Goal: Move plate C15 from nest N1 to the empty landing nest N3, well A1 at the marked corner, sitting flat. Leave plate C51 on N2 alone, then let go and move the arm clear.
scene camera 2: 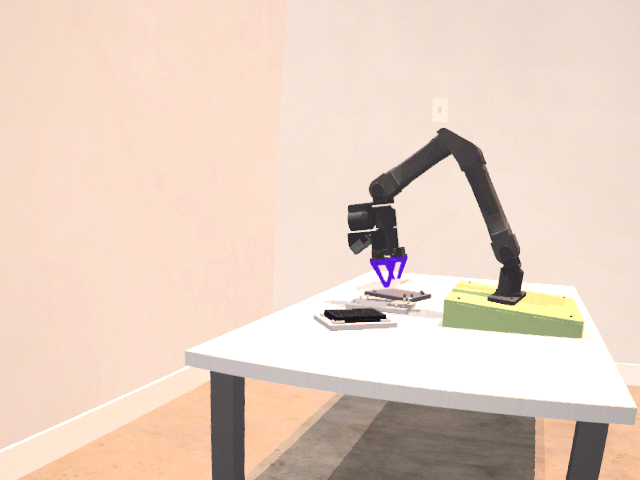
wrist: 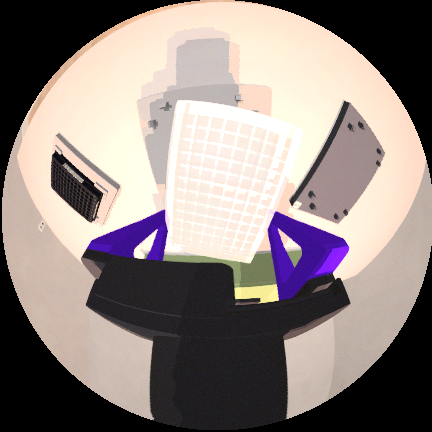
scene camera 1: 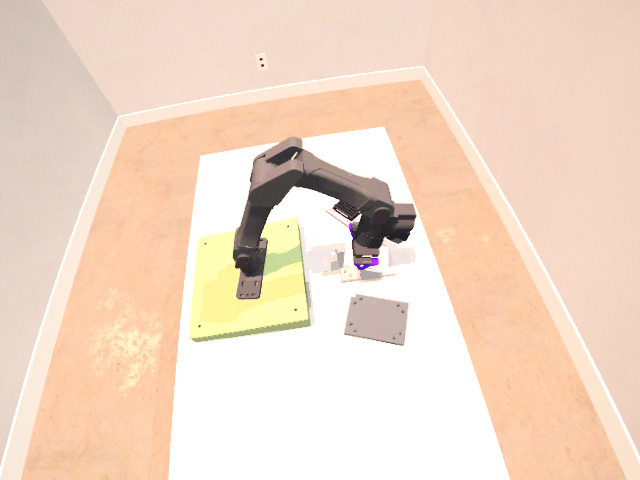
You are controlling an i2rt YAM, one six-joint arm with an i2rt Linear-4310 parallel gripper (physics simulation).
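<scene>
My gripper point(scene camera 1: 365, 262) point(scene camera 2: 388, 279) point(wrist: 217, 214) is shut on the white well plate C15 point(wrist: 229, 177) point(scene camera 1: 351, 275), its purple fingers on the plate's two long sides. It holds the plate a little above the pale landing nest N3 point(wrist: 193, 100) point(scene camera 1: 323, 256) in the middle of the table. The grey nest N1 point(scene camera 1: 375, 319) point(scene camera 2: 396, 294) point(wrist: 342, 160) lies empty beside it, its small pegs showing. The black plate C51 point(scene camera 1: 345, 209) point(scene camera 2: 354, 313) point(wrist: 74, 187) sits on nest N2, partly hidden by the arm in scene camera 1.
The arm stands on a yellow-green base pad point(scene camera 1: 222, 305) point(scene camera 2: 511, 314) at one side of the white table point(scene camera 1: 330, 403) point(scene camera 2: 403, 377). The three nests lie in a row beside the pad. The room's walls stand well away from the table.
</scene>
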